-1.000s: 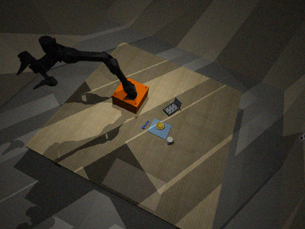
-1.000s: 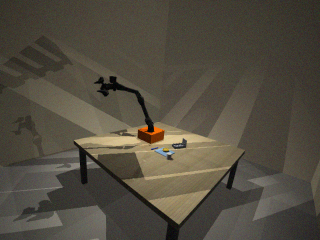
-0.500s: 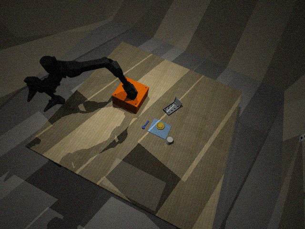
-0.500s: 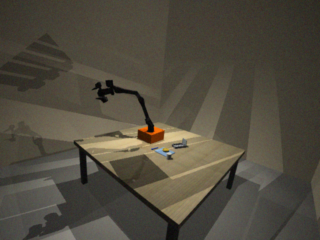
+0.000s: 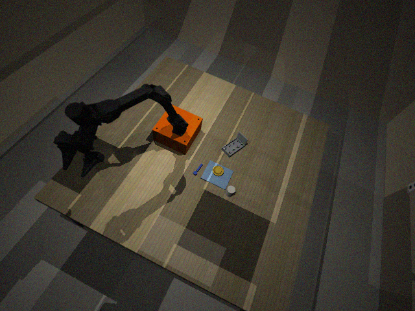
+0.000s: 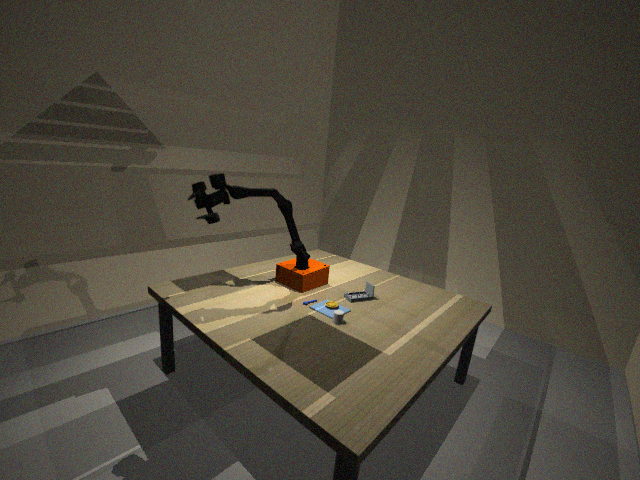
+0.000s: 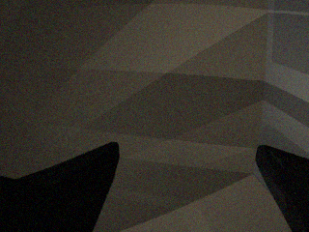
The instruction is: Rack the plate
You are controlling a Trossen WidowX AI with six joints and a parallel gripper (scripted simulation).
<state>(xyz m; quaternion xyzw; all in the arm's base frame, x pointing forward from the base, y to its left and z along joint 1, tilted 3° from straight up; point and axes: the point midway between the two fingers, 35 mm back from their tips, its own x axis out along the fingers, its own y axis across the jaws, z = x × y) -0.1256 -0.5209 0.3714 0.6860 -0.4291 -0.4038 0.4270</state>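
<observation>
Right now my gripper tip is 41 cm short of the yellow plate, 49 cm to the right of it and 42 cm above it. Round my gripper tip: light blue mat (41 cm ahead, 47 cm to the left, 44 cm below); then white cup (52 cm ahead, 40 cm to the left, 41 cm below); then grey dish rack (43 cm ahead, 69 cm to the left, 42 cm below).
</observation>
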